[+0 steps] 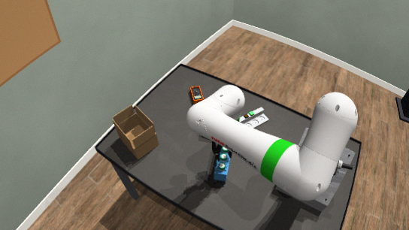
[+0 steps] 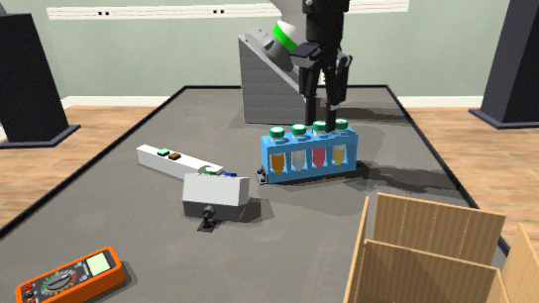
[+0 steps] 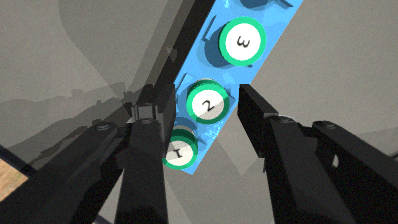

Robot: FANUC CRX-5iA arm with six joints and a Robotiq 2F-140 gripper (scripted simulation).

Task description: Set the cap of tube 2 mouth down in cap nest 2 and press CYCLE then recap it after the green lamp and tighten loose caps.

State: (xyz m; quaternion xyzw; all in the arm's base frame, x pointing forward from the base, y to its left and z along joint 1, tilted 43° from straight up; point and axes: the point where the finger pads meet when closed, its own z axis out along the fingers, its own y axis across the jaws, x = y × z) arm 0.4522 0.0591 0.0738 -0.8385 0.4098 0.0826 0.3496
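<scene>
The cap 2 lies 30 mm below my hand. Round my hand: cap 1 (50 mm to the left, 30 mm below, 10 mm behind); then cap 4 (100 mm to the right, 30 mm below, 20 mm ahead); then cap 3 (50 mm to the right, 30 mm below, 10 mm ahead).
</scene>
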